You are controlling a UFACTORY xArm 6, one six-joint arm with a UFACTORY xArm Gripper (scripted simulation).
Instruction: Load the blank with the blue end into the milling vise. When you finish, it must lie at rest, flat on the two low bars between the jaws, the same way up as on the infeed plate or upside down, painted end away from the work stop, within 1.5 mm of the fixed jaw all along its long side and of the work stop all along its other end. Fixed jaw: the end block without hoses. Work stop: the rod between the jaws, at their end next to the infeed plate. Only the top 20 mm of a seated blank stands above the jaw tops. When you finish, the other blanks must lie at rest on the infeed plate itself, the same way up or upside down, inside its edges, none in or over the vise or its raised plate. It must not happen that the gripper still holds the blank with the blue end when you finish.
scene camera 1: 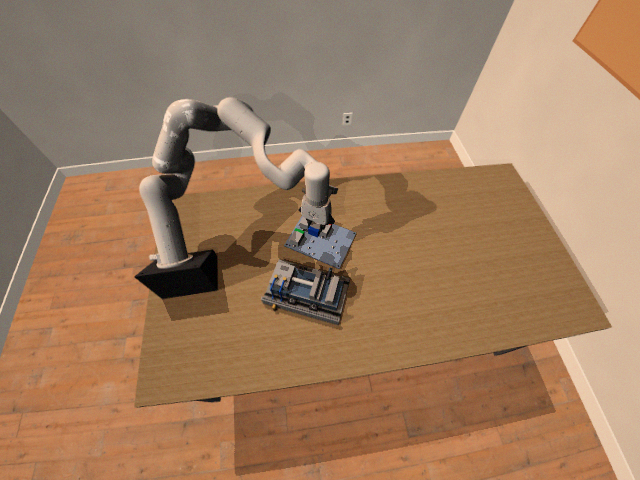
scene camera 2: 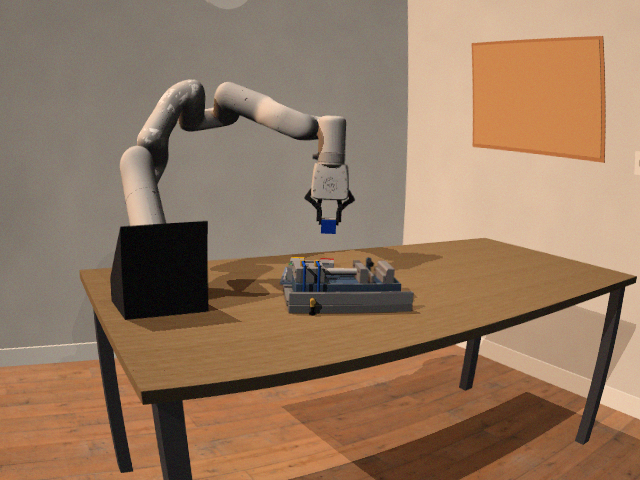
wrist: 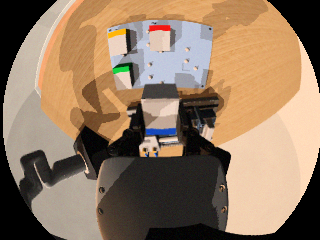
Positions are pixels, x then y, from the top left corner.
Scene:
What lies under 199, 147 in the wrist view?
The gripper.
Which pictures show the gripper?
Scene camera 1, scene camera 2 and the wrist view: all of them.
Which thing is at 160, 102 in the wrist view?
A blue-ended blank.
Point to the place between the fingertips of the gripper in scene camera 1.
At 316, 226

